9 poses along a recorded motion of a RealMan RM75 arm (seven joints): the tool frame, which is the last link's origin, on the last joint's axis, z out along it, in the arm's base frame.
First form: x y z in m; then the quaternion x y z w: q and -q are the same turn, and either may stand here.
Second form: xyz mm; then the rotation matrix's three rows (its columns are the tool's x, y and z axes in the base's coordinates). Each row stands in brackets. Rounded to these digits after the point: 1 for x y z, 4 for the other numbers.
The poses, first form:
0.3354, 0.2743, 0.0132, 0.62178, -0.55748, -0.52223, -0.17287
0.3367, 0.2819, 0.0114, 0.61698, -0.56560, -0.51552, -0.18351
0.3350, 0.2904, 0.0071, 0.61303, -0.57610, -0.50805, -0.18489
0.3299, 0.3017, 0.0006, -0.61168, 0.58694, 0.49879, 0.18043
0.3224, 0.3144, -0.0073, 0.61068, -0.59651, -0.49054, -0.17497
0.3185, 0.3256, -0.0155, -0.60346, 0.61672, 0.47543, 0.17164
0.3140, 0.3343, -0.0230, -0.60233, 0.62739, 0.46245, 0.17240
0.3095, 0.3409, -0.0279, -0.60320, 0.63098, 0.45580, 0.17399
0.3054, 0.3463, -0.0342, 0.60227, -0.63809, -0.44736, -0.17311
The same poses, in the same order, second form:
[335.4, 274.3, 13.2], [[-0.1670, -0.8738, -0.4567], [-0.5127, -0.3187, 0.7972], [-0.8422, 0.3673, -0.3948]]
[336.7, 281.9, 11.4], [[-0.1713, -0.8871, -0.4285], [-0.5087, -0.2928, 0.8096], [-0.8437, 0.3567, -0.4011]]
[335.0, 290.4, 7.1], [[-0.1800, -0.8942, -0.4099], [-0.5185, -0.2678, 0.8121], [-0.8359, 0.3587, -0.4154]]
[329.9, 301.7, 0.6], [[-0.1866, -0.8980, -0.3984], [-0.5380, -0.2459, 0.8063], [-0.8220, 0.3648, -0.4373]]
[322.4, 314.4, -7.3], [[-0.1929, -0.9002, -0.3904], [-0.5569, -0.2271, 0.7989], [-0.8079, 0.3715, -0.4575]]
[318.5, 325.6, -15.5], [[-0.2128, -0.9075, -0.3621], [-0.5811, -0.1804, 0.7936], [-0.7855, 0.3793, -0.4890]]
[314.0, 334.3, -23.0], [[-0.2150, -0.9152, -0.3408], [-0.5963, -0.1533, 0.7880], [-0.7734, 0.3726, -0.5128]]
[309.5, 340.9, -27.9], [[-0.2118, -0.9198, -0.3303], [-0.6026, -0.1432, 0.7851], [-0.7694, 0.3653, -0.5240]]
[305.4, 346.3, -34.2], [[-0.2146, -0.9235, -0.3179], [-0.6137, -0.1257, 0.7794], [-0.7598, 0.3624, -0.5398]]

